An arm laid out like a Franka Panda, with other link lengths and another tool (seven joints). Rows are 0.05 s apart.
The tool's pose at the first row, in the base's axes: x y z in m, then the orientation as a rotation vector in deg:
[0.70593, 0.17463, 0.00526, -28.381, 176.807, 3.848]
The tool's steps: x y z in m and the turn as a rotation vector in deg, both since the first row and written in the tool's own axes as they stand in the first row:
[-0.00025, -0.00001, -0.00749, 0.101, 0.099, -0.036]
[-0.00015, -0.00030, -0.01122, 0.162, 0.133, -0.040]
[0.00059, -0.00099, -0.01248, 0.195, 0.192, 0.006]
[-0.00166, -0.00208, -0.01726, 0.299, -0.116, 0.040]
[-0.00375, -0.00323, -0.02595, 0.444, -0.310, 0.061]
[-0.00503, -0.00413, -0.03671, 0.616, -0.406, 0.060]
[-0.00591, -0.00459, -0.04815, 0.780, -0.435, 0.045]
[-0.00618, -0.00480, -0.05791, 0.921, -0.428, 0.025]
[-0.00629, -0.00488, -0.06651, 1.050, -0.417, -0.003]
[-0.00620, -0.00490, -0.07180, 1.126, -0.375, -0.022]
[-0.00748, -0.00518, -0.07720, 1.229, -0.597, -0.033]
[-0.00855, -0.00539, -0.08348, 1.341, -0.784, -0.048]
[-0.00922, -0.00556, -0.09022, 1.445, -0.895, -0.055]
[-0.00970, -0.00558, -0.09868, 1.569, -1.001, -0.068]
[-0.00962, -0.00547, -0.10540, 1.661, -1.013, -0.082]
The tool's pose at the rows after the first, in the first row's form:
[0.70611, 0.17436, 0.01275, -28.451, 176.882, 3.669]
[0.70607, 0.17389, 0.01646, -28.462, 176.906, 3.567]
[0.70557, 0.17295, 0.01767, -28.401, 176.972, 3.503]
[0.70801, 0.17240, 0.02246, -28.287, 176.668, 3.413]
[0.71028, 0.17157, 0.03114, -28.212, 176.466, 3.234]
[0.71169, 0.17064, 0.04188, -28.190, 176.351, 2.991]
[0.71257, 0.16996, 0.05331, -28.201, 176.297, 2.744]
[0.71281, 0.16941, 0.06305, -28.227, 176.280, 2.525]
[0.71287, 0.16898, 0.07164, -28.267, 176.266, 2.324]
[0.71274, 0.16870, 0.07693, -28.302, 176.292, 2.196]
[0.71400, 0.16859, 0.08234, -28.273, 176.059, 2.090]
[0.71503, 0.16844, 0.08863, -28.256, 175.858, 1.962]
[0.71566, 0.16819, 0.09537, -28.242, 175.734, 1.828]
[0.71605, 0.16794, 0.10383, -28.237, 175.610, 1.662]
[0.71588, 0.16772, 0.11054, -28.253, 175.582, 1.524]

